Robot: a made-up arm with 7 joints. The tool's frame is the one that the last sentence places.
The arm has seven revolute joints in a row. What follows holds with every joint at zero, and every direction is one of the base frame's.
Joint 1 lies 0.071 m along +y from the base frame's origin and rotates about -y.
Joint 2 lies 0.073 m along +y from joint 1 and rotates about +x.
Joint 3 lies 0.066 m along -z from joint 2 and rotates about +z.
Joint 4 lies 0.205 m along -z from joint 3 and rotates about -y.
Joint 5 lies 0.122 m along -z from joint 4 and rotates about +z.
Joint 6 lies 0.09 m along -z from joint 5 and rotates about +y.
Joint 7 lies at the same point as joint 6 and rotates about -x.
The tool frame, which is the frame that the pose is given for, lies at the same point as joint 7; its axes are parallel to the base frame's.
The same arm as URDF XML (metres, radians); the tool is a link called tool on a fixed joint. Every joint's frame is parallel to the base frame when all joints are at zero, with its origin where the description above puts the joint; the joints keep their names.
<robot name="arm">
  <joint name="tool_joint" type="fixed">
    <parent link="link7"/>
    <child link="tool"/>
    <origin xyz="0 0 0" rpy="0 0 0"/>
  </joint>
  <joint name="joint 7" type="continuous">
    <parent link="link6"/>
    <child link="link7"/>
    <origin xyz="0 0 0" rpy="0 0 0"/>
    <axis xyz="-1 0 0"/>
  </joint>
  <joint name="joint 6" type="continuous">
    <parent link="link5"/>
    <child link="link6"/>
    <origin xyz="0 0 -0.09" rpy="0 0 0"/>
    <axis xyz="0 1 0"/>
  </joint>
  <joint name="joint 5" type="continuous">
    <parent link="link4"/>
    <child link="link5"/>
    <origin xyz="0 0 -0.122" rpy="0 0 0"/>
    <axis xyz="0 0 1"/>
  </joint>
  <joint name="joint 4" type="continuous">
    <parent link="link3"/>
    <child link="link4"/>
    <origin xyz="0 0 -0.205" rpy="0 0 0"/>
    <axis xyz="0 -1 0"/>
  </joint>
  <joint name="joint 3" type="continuous">
    <parent link="link2"/>
    <child link="link3"/>
    <origin xyz="0 0 -0.066" rpy="0 0 0"/>
    <axis xyz="0 0 1"/>
  </joint>
  <joint name="joint 2" type="continuous">
    <parent link="link1"/>
    <child link="link2"/>
    <origin xyz="0 0.073 0" rpy="0 0 0"/>
    <axis xyz="1 0 0"/>
  </joint>
  <joint name="joint 1" type="continuous">
    <parent link="base_link"/>
    <child link="link1"/>
    <origin xyz="0 0.071 0" rpy="0 0 0"/>
    <axis xyz="0 -1 0"/>
  </joint>
  <link name="base_link"/>
  <link name="link1"/>
  <link name="link2"/>
  <link name="link3"/>
  <link name="link4"/>
  <link name="link5"/>
  <link name="link6"/>
  <link name="link7"/>
  <link name="tool"/>
</robot>

